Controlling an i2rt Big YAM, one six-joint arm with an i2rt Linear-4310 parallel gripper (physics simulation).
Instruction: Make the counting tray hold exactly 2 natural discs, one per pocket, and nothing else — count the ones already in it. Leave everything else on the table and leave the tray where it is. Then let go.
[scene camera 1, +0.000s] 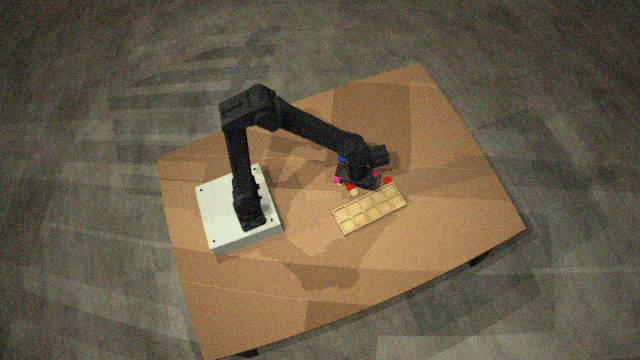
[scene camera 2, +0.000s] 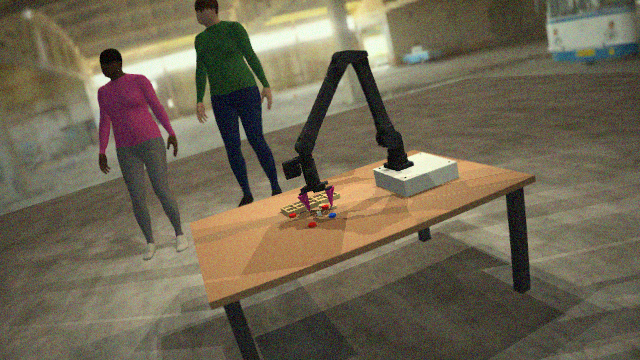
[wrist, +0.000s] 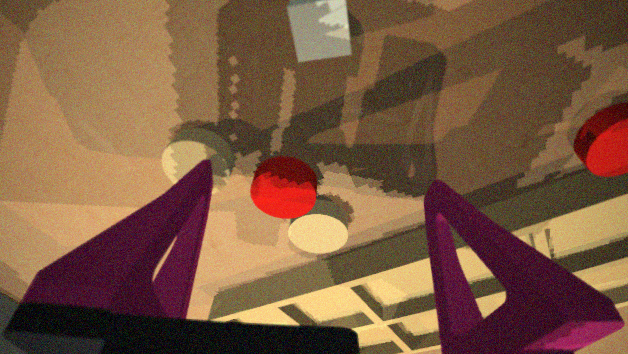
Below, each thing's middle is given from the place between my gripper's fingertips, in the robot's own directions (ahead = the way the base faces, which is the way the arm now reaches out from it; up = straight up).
My hand is 3 cm short of the white cube (wrist: 315, 37) and 6 cm to the right of it. The rest, counted from my hand: wooden counting tray (scene camera 1: 367, 209) (10 cm to the right).
